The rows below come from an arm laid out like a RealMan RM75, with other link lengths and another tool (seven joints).
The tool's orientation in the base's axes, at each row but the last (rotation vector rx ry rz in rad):
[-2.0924, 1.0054, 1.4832]
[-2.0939, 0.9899, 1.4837]
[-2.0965, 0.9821, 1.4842]
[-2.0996, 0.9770, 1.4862]
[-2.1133, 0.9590, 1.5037]
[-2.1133, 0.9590, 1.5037]
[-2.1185, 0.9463, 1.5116]
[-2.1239, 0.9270, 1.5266]
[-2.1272, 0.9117, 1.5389]
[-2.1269, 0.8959, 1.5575]
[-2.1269, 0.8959, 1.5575]
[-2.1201, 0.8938, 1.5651]
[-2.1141, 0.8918, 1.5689]
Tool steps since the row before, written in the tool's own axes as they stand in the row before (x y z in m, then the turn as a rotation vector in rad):
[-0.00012, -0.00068, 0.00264, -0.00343, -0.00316, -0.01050]
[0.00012, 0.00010, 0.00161, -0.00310, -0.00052, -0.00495]
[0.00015, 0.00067, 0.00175, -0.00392, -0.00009, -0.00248]
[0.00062, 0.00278, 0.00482, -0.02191, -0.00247, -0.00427]
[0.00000, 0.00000, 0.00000, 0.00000, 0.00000, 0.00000]
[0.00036, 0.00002, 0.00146, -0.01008, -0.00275, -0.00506]
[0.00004, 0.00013, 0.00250, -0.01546, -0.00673, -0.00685]
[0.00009, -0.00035, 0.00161, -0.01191, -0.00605, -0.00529]
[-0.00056, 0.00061, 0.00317, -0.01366, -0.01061, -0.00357]
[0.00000, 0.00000, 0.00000, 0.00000, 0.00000, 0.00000]
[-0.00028, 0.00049, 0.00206, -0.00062, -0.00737, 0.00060]
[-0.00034, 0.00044, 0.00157, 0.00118, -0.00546, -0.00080]
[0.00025, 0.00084, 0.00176, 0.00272, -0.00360, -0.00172]
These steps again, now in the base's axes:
[-0.00124, 0.00225, -0.00092, 0.00852, -0.00373, 0.00674]
[-0.00110, 0.00096, -0.00069, 0.00302, -0.00194, 0.00464]
[-0.00161, 0.00066, -0.00072, 0.00093, -0.00033, 0.00453]
[-0.00507, 0.00108, -0.00211, 0.00032, 0.00580, 0.02169]
[0.00000, 0.00000, 0.00000, 0.00000, 0.00000, 0.00000]
[-0.00093, 0.00082, -0.00086, 0.00338, 0.00180, 0.01096]
[-0.00179, 0.00149, -0.00092, 0.00633, 0.00511, 0.01628]
[-0.00086, 0.00124, -0.00067, 0.00549, 0.00455, 0.01247]
[-0.00276, 0.00169, -0.00051, 0.00704, 0.00944, 0.01316]
[0.00000, 0.00000, 0.00000, 0.00000, 0.00000, 0.00000]
[-0.00186, 0.00099, -0.00038, 0.00440, 0.00597, -0.00022]
[-0.00148, 0.00074, -0.00015, 0.00446, 0.00320, -0.00130]
[-0.00178, 0.00040, -0.00073, 0.00415, 0.00084, -0.00231]

